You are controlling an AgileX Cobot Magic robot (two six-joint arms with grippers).
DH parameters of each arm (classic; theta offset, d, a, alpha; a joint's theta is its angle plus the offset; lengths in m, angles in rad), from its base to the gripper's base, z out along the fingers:
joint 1: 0 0.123 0 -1.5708
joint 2: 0.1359 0 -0.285 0
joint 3: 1.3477 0 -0.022 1.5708
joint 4: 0 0.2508 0 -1.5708
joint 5: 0 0 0.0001 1.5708
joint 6: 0 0.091 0 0
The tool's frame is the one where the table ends.
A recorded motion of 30 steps. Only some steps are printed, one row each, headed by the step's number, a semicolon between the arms.
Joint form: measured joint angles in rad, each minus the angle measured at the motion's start. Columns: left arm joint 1, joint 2, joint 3, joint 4, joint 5, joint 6; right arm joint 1, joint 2, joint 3, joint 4, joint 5, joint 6.
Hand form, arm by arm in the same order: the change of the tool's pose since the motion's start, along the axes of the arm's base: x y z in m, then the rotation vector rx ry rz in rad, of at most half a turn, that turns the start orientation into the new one. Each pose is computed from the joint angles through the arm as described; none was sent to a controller.
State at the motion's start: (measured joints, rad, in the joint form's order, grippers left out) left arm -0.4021 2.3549 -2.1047 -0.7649 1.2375 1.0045; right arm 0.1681 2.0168 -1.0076 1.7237 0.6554 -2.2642
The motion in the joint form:
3: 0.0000 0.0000 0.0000 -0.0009 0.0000 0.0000; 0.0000 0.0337 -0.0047 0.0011 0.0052 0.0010
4: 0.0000 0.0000 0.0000 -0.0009 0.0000 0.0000; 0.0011 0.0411 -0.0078 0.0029 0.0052 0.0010
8: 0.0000 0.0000 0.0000 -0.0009 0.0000 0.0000; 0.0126 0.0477 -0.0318 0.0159 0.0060 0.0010
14: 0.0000 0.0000 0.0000 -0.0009 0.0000 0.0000; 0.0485 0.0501 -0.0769 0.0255 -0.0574 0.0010
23: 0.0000 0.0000 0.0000 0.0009 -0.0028 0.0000; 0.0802 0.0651 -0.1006 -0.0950 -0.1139 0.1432
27: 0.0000 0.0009 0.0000 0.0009 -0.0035 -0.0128; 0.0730 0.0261 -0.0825 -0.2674 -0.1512 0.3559
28: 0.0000 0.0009 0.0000 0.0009 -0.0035 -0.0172; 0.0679 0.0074 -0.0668 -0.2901 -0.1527 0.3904
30: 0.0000 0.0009 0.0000 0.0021 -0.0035 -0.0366; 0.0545 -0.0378 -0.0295 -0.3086 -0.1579 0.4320
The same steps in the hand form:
3: 0.0000 -0.0001 0.0001 -0.0008 0.0003 0.0001; 0.0008 0.0005 -0.0114 0.0004 0.0293 0.0016
4: 0.0000 -0.0001 0.0001 -0.0008 0.0003 0.0001; 0.0014 0.0010 -0.0134 0.0008 0.0337 0.0012
8: 0.0000 -0.0001 0.0001 -0.0008 0.0003 0.0001; 0.0062 0.0062 -0.0104 0.0119 0.0179 0.0028
14: 0.0000 -0.0001 0.0001 -0.0008 0.0003 0.0001; 0.0148 0.0175 -0.0042 -0.0247 -0.0219 -0.0070
23: 0.0003 0.0000 0.0000 0.0003 -0.0023 0.0018; 0.0135 0.0264 -0.0109 -0.0778 0.0415 -0.0030
27: 0.0004 0.0000 -0.0005 0.0013 0.0068 0.0115; 0.0067 0.0186 -0.0059 -0.1198 0.1191 -0.0430
28: 0.0004 0.0000 -0.0005 0.0016 0.0098 0.0147; 0.0031 0.0154 -0.0029 -0.1204 0.1333 -0.0554
30: 0.0004 0.0000 -0.0005 0.0038 0.0226 0.0286; -0.0042 0.0079 0.0051 -0.1156 0.1474 -0.0867

